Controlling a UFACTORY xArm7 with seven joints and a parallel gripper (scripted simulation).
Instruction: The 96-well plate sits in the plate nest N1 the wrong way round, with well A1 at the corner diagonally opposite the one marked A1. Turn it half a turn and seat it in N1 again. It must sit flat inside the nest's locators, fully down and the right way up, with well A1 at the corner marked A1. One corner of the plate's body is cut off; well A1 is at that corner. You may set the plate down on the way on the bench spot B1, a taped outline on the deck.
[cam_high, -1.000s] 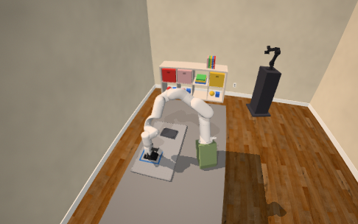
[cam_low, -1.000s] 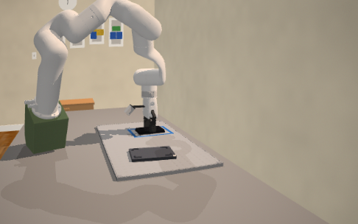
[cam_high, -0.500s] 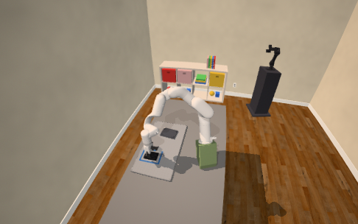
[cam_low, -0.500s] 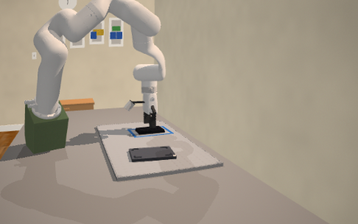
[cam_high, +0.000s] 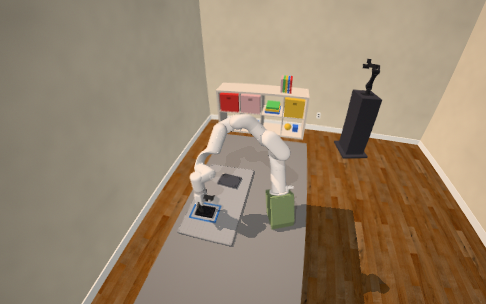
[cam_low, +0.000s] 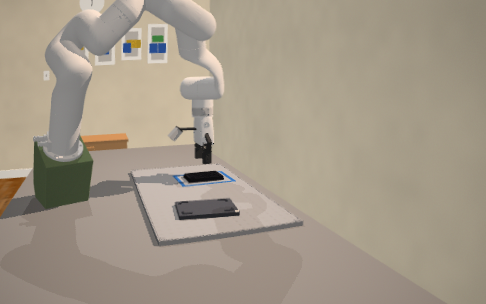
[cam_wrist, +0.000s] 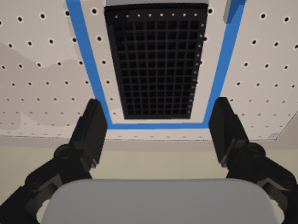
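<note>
The black 96-well plate lies 7 cm below my hand. Also, from my hand: dark plate nest N1 (30 cm to the right, 15 cm behind, 7 cm below).
</note>
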